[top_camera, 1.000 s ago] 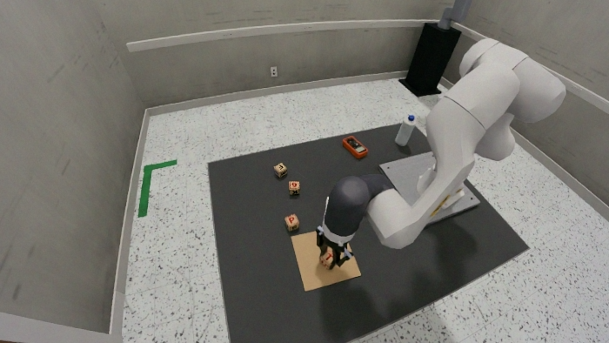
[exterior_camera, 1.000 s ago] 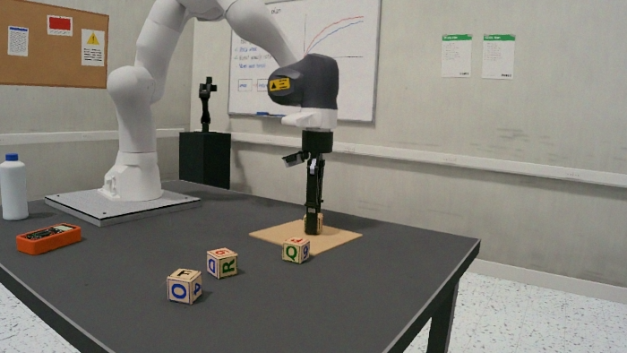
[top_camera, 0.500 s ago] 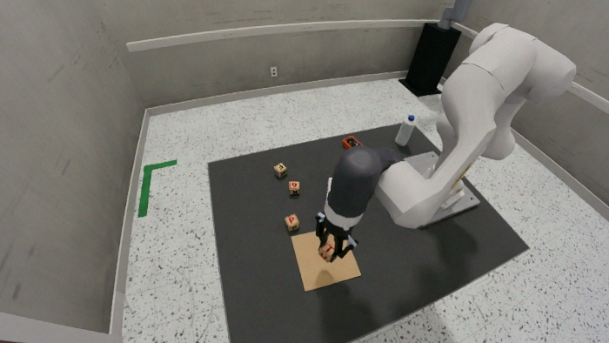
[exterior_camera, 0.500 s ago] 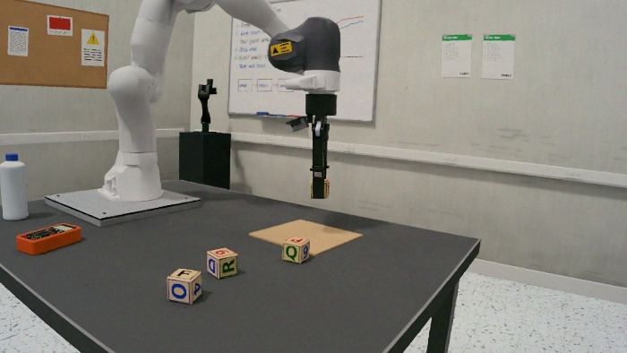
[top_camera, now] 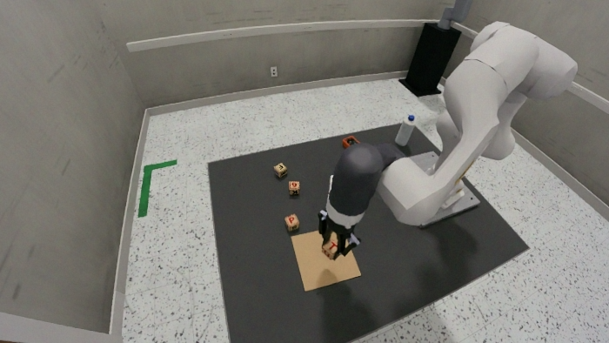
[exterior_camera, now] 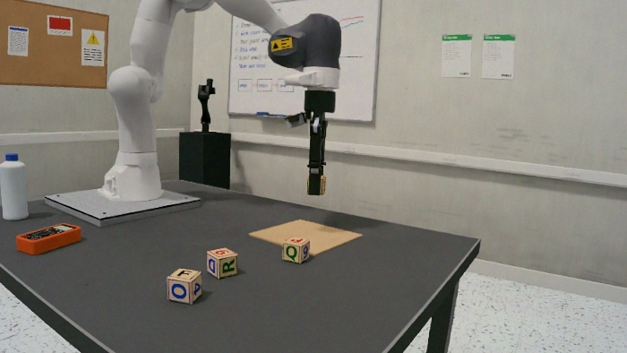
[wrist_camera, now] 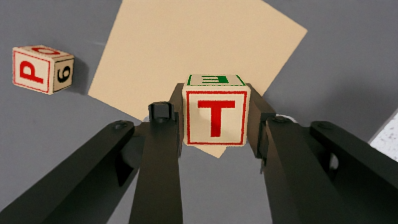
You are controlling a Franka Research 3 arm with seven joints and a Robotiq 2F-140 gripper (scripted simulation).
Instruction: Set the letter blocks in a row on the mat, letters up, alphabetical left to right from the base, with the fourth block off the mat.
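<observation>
Right now my hand is 13 cm above the tan mat and 3 cm to the left of it. From my hand the other things lie so: white bottle 64 cm behind, 47 cm to the right, 6 cm below; then orange meter 49 cm to the right, 36 cm behind, 12 cm below; then T block 1 cm below.
</observation>
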